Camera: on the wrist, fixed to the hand. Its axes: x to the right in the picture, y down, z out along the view.
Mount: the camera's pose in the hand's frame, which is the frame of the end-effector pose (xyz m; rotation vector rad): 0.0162 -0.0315 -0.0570 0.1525 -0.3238 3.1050
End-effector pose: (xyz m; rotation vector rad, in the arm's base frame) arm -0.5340 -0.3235 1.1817 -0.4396 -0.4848 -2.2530
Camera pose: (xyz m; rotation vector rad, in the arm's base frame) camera -0.5771 -0.3406 1.1332 -0.5507 0.1814 0.8464
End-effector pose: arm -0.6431 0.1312 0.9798 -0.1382 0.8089 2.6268
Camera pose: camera -0.6468 0.1286 0.9128 -0.8133 -0.1593 -0.3954
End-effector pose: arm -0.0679 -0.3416 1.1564 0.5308 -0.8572 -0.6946
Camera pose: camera -0.0241 -0.3661 1.1119 -1.0516 -0.9438 2.1600
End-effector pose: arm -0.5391 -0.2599 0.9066 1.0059 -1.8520 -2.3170
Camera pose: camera -0.5128 -0.3064 0.8660 -1.4974 -0.8161 -0.0128
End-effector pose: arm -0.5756 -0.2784 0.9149 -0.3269 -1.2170 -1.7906
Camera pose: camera -0.5947 -0.3320 0.8794 -1.2225 0.1008 1.0934
